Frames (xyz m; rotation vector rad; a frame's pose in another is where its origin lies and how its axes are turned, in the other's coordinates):
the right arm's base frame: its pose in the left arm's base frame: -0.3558 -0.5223 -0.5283 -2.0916 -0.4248 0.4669
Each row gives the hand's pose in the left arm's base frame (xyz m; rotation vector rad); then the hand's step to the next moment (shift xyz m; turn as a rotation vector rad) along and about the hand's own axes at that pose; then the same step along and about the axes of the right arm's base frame.
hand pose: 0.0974 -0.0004 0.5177 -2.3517 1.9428 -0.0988
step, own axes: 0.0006 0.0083 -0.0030 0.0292 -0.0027 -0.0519
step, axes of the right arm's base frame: -0.0086 -0.0016 0.0014 -0.0200 -0.0282 -0.0485
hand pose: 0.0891 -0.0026 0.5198 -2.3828 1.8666 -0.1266
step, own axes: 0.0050 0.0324 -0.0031 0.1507 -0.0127 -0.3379
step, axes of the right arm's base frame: -0.0321 0.0042 0.0063 -0.1253 -0.2041 -0.2823
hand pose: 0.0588 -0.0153 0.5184 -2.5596 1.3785 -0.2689
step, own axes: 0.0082 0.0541 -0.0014 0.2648 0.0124 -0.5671
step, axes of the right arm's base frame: -0.0486 0.0252 -0.0003 -0.2397 -0.3230 -0.4797
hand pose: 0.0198 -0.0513 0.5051 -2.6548 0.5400 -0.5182
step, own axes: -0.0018 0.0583 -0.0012 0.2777 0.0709 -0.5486
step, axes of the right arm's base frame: -0.0357 0.0441 -0.0138 -0.2555 -0.2650 -0.4976
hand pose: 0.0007 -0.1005 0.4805 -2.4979 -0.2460 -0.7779
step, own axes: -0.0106 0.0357 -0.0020 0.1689 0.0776 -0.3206
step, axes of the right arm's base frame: -0.0104 0.0331 -0.0137 -0.1474 -0.1274 -0.3152
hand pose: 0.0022 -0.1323 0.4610 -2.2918 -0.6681 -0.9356
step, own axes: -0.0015 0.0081 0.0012 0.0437 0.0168 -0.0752
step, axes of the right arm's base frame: 0.0023 0.0070 -0.0039 -0.0328 -0.0336 -0.0751
